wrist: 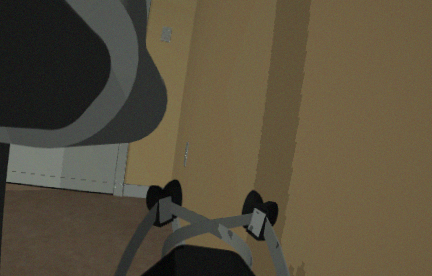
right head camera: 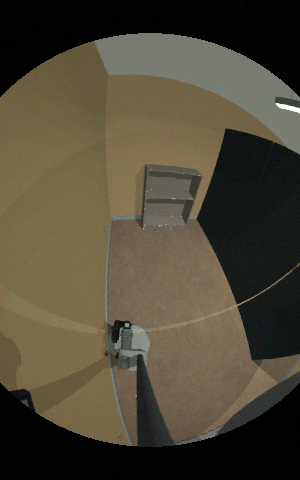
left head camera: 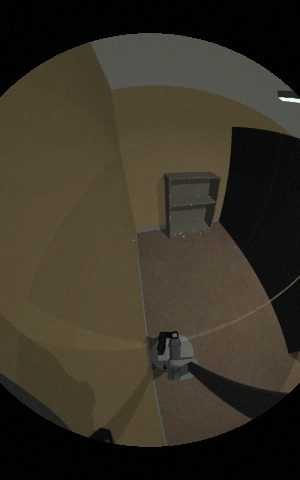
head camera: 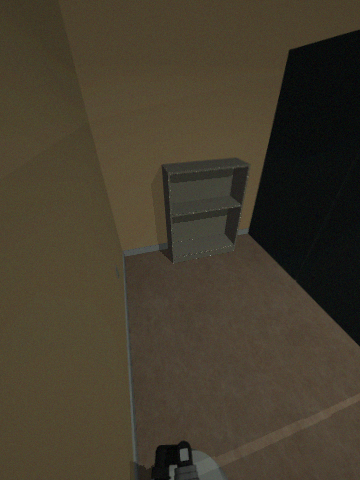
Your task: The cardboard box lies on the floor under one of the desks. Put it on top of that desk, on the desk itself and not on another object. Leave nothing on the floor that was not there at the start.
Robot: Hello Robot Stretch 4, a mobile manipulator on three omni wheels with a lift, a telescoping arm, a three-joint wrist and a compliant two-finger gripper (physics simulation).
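Frame: origin at the robot's base, x ahead, y up, z right, level; millimetres.
Seen in the pictures: gripper, between the fingertips: (wrist: 212, 200) (right head camera: 111, 357) (left head camera: 158, 369).
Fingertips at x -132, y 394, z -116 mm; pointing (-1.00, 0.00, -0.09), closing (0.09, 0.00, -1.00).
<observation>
A point is followed by its place in that frame.
My gripper (wrist: 212, 200) {x -132, y 394, z -116 mm} is open and empty in the wrist view; its two dark fingertips stand apart in front of the tan wall, above the brown floor's edge. In the head views the arm's wrist parts show low in the picture, close to the left wall, but the fingertips are too small to judge there. The cardboard box does not show in these views. No desk shows either.
A grey two-tier shelf unit (head camera: 167, 215) {x 1870, y 539, z 54 mm} (left head camera: 168, 210) {x 1755, y 519, z 71 mm} (right head camera: 145, 200) {x 1722, y 555, z 93 mm} stands against the far wall. A tall dark panel (head camera: 320, 175) {x 1471, y 1022, z 1302 mm} (left head camera: 265, 200) {x 1291, y 964, z 1338 mm} (right head camera: 250, 225) rises on the right. The tan wall (head camera: 60, 300) {x 441, y 1096, z -298 mm} (left head camera: 75, 250) {x 265, y 1339, z -271 mm} (right head camera: 55, 250) {x 354, y 1130, z -284 mm} runs close along the left. A white door (wrist: 85, 167) {x -1679, y 148, z 641 mm} shows in the wrist view.
</observation>
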